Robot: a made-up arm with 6 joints.
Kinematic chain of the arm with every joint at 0, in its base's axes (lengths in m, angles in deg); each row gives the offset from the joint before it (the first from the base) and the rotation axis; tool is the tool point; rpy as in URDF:
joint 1: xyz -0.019 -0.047 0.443 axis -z
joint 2: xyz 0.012 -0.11 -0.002 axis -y
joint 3: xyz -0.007 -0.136 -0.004 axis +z
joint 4: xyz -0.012 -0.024 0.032 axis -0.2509 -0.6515 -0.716
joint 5: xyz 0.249 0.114 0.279 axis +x
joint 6: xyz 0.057 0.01 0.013 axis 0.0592 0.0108 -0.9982
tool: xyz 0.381 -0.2 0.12 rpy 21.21 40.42 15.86
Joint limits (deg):
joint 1: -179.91..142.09
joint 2: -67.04..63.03
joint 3: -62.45..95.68
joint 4: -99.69..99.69
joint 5: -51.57..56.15
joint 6: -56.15..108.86
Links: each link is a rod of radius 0.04 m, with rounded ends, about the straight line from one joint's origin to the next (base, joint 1, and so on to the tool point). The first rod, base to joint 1, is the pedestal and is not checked.
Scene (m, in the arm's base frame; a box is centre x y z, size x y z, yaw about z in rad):
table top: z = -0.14
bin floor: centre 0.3 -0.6 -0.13 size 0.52 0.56 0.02 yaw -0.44
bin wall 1: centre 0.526 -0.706 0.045 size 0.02 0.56 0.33 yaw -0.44
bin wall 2: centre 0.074 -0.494 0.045 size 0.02 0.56 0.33 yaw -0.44
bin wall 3: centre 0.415 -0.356 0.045 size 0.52 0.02 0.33 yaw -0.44
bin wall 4: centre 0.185 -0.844 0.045 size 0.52 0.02 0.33 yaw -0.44
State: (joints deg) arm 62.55 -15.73 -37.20 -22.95 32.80 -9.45
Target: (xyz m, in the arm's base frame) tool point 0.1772 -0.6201 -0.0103
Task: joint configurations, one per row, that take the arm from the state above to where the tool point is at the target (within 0.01 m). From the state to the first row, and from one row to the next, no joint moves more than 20 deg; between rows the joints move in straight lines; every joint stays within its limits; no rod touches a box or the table.
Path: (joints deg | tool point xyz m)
1: 43.66 -14.01 -26.24 -30.48 32.79 -7.67 | 0.2233 -0.8725 0.3548
2: 24.76 -12.29 -15.29 -38.02 32.78 -5.90 | 0.5687 -0.5652 0.3104
3: 5.87 -10.57 -4.33 -45.55 32.77 -4.12 | 0.6748 -0.1395 0.2819
4: -13.02 -8.84 6.62 -53.09 32.76 -2.34 | 0.5232 0.2438 0.2643
5: -31.91 -7.12 17.58 -60.62 32.75 -0.57 | 0.1941 0.4453 0.2522
6: -48.64 -8.46 31.40 -66.00 37.43 -0.85 | -0.1806 0.3887 0.2357
7: -65.36 -9.81 45.22 -71.38 42.11 -1.13 | -0.4245 0.1152 0.2391
8: -82.09 -11.15 59.04 -76.76 46.79 -1.41 | -0.4337 -0.2485 0.2593
9: -98.81 -12.49 72.86 -82.14 51.47 -1.69 | -0.2018 -0.5384 0.2901
10: -115.54 -13.83 86.69 -87.52 56.15 -1.97 | 0.1772 -0.6201 0.3240
11: -106.50 4.46 91.18 -93.61 55.73 -9.93 | 0.1768 -0.6451 0.1641
12: -97.47 22.75 95.68 -99.69 55.31 -17.88 | 0.1772 -0.6201 -0.0103

